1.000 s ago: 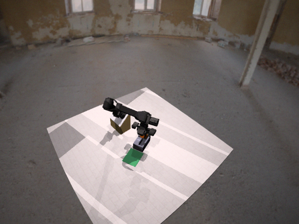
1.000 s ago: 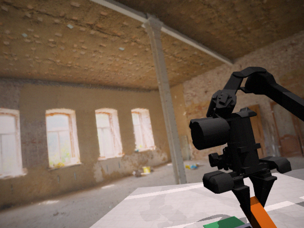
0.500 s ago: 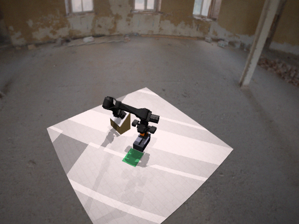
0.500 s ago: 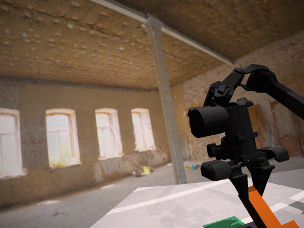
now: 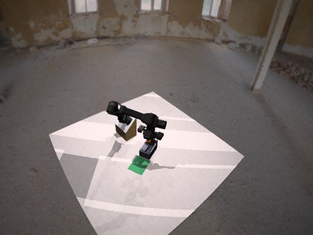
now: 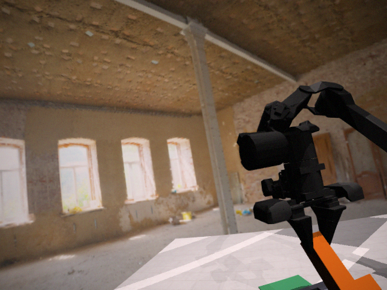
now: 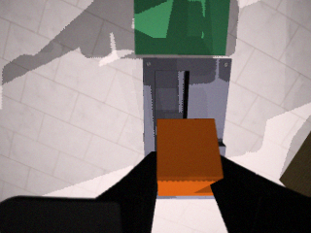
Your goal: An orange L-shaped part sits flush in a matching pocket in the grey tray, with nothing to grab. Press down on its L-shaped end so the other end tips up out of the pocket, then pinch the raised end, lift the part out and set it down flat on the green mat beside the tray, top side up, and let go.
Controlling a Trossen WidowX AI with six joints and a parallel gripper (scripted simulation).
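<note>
The green mat lies 170 mm below my gripper tip, 130 mm to the right of it and 40 mm ahead of it. From my gripper tip the other things lie so: orange L-shaped part 30 mm below, 30 mm behind, 20 mm to the left.
</note>
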